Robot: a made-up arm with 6 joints. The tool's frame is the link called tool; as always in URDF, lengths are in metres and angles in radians. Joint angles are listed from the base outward.
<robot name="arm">
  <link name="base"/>
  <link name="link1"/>
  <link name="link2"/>
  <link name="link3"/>
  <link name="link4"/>
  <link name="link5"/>
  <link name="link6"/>
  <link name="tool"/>
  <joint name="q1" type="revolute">
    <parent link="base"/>
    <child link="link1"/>
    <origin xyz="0 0 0.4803" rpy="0 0 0"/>
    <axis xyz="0 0 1"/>
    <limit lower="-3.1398" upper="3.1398"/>
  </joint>
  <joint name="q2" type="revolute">
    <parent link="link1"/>
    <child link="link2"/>
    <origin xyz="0 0 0" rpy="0 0 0"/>
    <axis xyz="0 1 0"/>
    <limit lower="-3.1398" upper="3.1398"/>
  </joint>
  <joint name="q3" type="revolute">
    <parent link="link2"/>
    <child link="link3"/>
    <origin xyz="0 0 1.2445" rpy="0 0 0"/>
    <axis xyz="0 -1 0"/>
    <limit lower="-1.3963" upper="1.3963"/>
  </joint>
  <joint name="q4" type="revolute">
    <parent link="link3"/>
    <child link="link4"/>
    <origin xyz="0 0 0" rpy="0 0 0"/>
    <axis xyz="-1 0 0"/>
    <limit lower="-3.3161" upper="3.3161"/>
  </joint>
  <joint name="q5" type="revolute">
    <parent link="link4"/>
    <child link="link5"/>
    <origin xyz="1.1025 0 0" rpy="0 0 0"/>
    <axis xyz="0 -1 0"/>
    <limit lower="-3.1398" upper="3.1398"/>
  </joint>
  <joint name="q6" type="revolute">
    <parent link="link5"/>
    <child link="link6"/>
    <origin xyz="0 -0.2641 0" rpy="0 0 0"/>
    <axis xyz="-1 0 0"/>
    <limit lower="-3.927" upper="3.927"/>
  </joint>
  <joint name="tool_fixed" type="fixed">
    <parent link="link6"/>
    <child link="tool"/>
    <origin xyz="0 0 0" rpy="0 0 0"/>
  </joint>
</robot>
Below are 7 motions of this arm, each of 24 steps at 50 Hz.
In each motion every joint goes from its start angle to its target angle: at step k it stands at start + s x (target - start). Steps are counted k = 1, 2, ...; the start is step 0. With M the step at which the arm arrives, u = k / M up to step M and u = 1 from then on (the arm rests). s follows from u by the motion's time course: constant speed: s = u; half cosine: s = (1 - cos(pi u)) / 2; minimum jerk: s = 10 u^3 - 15 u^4 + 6 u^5.
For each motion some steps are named. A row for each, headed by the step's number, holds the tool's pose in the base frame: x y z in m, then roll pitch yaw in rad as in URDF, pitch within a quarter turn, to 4 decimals.
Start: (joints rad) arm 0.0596 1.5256 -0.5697 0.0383 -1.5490 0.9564
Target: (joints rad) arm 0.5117 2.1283 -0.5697 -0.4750 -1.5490 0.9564
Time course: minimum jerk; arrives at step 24
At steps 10, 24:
10: 0.5079 -0.1562 -0.5170 2.3076 -0.7030 -3.1087
24: 0.1223 -0.2007 -0.5422 2.9316 -0.9168 2.8028

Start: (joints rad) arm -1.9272 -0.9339 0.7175 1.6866 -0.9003 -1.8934
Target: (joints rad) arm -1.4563 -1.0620 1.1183 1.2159 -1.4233 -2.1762
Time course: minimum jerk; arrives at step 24
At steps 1, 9, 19, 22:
1: 0.4996 1.2558 2.2980 1.9953 -0.6583 2.6073
9: 0.3406 1.4922 2.1999 2.2318 -0.5149 2.7983
19: -0.2428 1.8780 1.8843 2.7340 -0.3277 -2.8823
22: -0.3053 1.8965 1.8516 2.7745 -0.3231 -2.8222

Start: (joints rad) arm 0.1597 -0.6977 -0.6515 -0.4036 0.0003 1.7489
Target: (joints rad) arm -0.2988 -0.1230 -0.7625 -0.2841 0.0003 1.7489
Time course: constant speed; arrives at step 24
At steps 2, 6, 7, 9, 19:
2: 0.3754 -0.1999 1.3578 -1.3553 0.0107 0.1214
6: 0.4377 -0.2264 1.3053 -1.3752 0.1249 0.0450
7: 0.4519 -0.2347 1.2911 -1.3802 0.1535 0.0259
9: 0.4785 -0.2532 1.2614 -1.3901 0.2107 -0.0123
19: 0.5681 -0.3740 1.0924 -1.4400 0.4964 -0.2034

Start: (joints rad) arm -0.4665 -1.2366 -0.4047 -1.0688 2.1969 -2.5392
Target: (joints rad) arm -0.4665 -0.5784 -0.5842 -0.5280 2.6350 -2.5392
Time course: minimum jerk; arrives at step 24
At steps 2, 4, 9, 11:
2: -0.2880 0.0020 1.5478 -1.2469 0.1689 -2.8067
4: -0.2688 -0.0119 1.5492 -1.2585 0.1536 -2.8285
9: -0.1210 -0.1182 1.5441 -1.3180 0.0176 -2.9844
11: -0.0339 -0.1802 1.5281 -1.3275 -0.0743 -3.0677

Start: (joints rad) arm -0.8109 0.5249 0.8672 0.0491 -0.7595 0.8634
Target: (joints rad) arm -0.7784 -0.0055 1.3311 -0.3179 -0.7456 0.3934
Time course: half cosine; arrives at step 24
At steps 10, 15, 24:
10: 0.6846 -1.0805 2.3602 -0.6233 0.0416 -0.7393
15: 0.3876 -0.7567 2.6266 -0.4291 -0.2874 -0.6435
24: 0.0583 -0.4098 2.7780 -0.3054 -0.6005 -0.5185

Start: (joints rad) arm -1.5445 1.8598 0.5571 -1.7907 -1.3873 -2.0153
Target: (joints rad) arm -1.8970 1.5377 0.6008 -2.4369 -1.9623 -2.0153
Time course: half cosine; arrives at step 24
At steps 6, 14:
6: 0.0483 -1.3202 -0.9431 -1.4317 -0.0033 -0.3547
14: -0.1549 -1.5789 -0.6976 -1.5699 -0.4464 -0.6825

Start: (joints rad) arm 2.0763 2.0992 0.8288 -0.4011 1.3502 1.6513
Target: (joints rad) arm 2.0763 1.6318 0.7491 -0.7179 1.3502 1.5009
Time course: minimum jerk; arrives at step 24
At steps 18, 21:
18: -0.6778 1.6470 -0.6355 -1.1071 -0.2854 1.3773
21: -0.6980 1.6737 -0.5697 -1.0573 -0.2998 1.3449

